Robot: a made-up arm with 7 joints. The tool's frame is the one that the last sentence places.
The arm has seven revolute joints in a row. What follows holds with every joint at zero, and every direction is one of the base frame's.
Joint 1 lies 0.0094 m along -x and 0.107 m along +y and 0.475 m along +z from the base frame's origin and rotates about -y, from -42.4 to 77.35 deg.
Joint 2 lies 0.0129 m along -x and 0.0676 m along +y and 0.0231 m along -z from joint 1 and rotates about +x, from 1.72 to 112.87 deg.
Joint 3 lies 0.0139 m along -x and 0.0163 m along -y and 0.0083 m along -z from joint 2 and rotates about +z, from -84.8 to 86.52 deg.
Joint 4 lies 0.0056 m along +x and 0.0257 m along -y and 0.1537 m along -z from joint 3 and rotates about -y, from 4.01 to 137.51 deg.
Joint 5 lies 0.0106 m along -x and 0.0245 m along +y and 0.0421 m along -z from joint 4 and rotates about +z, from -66.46 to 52.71 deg.
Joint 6 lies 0.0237 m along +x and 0.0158 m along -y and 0.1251 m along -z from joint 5 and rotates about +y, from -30.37 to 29.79 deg.
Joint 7 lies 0.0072 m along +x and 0.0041 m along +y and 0.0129 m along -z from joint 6 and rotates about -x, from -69.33 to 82.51 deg.
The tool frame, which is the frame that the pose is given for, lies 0.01 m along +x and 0.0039 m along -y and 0.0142 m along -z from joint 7; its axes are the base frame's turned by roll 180, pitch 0 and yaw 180 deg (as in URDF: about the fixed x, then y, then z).
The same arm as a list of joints. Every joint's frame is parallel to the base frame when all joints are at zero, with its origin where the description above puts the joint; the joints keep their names.
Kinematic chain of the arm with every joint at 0, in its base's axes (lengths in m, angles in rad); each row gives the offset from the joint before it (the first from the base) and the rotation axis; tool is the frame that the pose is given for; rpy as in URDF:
joint 1: xyz -0.0094 0.107 0.475 axis -y
joint 2: xyz -0.0129 0.0676 -0.0231 axis +x
joint 3: xyz -0.0139 -0.0163 -0.0083 axis +z
joint 4: xyz 0.0056 -0.0257 -0.1537 axis -y
joint 5: xyz -0.0106 0.0245 -0.0421 axis +z
joint 6: xyz 0.0237 -0.0158 -0.1251 axis +y
joint 7: xyz 0.0072 0.0041 -0.0129 axis -x
tool: xyz 0.01 -0.0039 -0.0142 rpy 3.1416 0 3.1416
Joint limits (rad, base to tool): -0.74..1.35 0.03..1.97 -1.48..1.5101 0.07..2.4 -1.1599..0.92 -0.5301..0.5199 -1.21..1.4401

